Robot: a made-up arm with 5 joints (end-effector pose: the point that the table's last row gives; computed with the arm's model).
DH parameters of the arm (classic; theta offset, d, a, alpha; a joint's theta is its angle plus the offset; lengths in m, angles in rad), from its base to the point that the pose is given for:
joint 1: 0 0.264 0 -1.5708
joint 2: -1.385 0 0.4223 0
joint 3: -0.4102 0 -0.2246 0
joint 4: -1.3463 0 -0.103 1.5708
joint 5: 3.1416 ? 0 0
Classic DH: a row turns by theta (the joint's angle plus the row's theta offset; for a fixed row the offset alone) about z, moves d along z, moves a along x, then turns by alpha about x.
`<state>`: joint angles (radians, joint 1 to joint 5).
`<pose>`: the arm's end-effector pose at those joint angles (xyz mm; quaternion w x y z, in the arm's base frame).
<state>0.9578 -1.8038 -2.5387 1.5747 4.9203</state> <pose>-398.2 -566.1 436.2 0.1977 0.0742 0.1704 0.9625</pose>
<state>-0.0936 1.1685 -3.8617 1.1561 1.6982</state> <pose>594.1 -55.8 672.2 0.4997 -0.4492 0.5613 -0.4831</pose>
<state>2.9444 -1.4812 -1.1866 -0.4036 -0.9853</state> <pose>435.9 -87.1 734.4 0.8297 0.0135 -0.0324 -0.5570</pose>
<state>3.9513 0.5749 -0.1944 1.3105 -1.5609</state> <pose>-78.5 -82.4 261.5 0.6962 -0.6146 0.2494 -0.2745</pose>
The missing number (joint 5, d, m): 0.131
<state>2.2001 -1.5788 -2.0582 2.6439 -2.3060</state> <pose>234.1 -321.5 522.3 0.0252 -0.5544 0.6824 0.4757</pose>
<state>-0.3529 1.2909 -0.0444 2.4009 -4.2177</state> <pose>189.7 -69.9 351.0 0.7314 -0.0885 0.2341 -0.6344</pose>
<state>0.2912 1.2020 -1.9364 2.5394 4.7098</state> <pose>428.9 128.5 142.0 0.4694 -0.3693 -0.4975 0.6291</pose>
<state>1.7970 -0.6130 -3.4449 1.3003 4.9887</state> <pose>95.4 -414.7 902.0 0.2441 -0.0048 -0.1908 -0.9508</pose>
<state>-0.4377 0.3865 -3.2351 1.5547 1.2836</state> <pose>360.7 -168.8 906.3 0.2474 -0.5202 0.6051 -0.5496</pose>
